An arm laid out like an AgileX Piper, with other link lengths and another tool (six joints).
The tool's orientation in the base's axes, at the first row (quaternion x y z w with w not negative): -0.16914 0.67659 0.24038 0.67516
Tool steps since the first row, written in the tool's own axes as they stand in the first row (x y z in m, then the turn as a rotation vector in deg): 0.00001 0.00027 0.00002 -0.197 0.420 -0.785; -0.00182 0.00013 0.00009 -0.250 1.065 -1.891; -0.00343 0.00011 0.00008 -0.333 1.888 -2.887; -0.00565 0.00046 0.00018 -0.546 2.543 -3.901; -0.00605 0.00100 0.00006 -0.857 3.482 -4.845; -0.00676 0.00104 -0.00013 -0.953 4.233 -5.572; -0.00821 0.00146 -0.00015 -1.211 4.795 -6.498; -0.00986 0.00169 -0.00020 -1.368 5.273 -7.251; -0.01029 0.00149 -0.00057 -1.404 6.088 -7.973; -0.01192 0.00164 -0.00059 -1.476 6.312 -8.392; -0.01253 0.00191 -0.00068 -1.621 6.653 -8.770; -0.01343 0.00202 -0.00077 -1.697 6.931 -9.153
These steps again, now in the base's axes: -0.00013 0.00024 0.00002 -0.880 -0.106 0.215; 0.00006 -0.00002 0.00183 -2.156 -0.190 0.300; 0.00011 -0.00019 0.00343 -3.437 -0.069 0.436; 0.00007 -0.00006 0.00567 -4.637 -0.108 0.683; -0.00032 0.00028 0.00612 -5.933 0.116 1.058; -0.00047 0.00014 0.00682 -6.951 0.325 1.206; -0.00068 0.00034 0.00831 -8.024 0.253 1.492; -0.00080 0.00034 0.00997 -8.911 0.216 1.674; -0.00098 -0.00007 0.01037 -9.962 0.487 1.770; -0.00103 -0.00011 0.01200 -10.432 0.434 1.851; -0.00123 0.00000 0.01263 -10.931 0.493 2.018; -0.00134 -0.00004 0.01354 -11.401 0.503 2.111
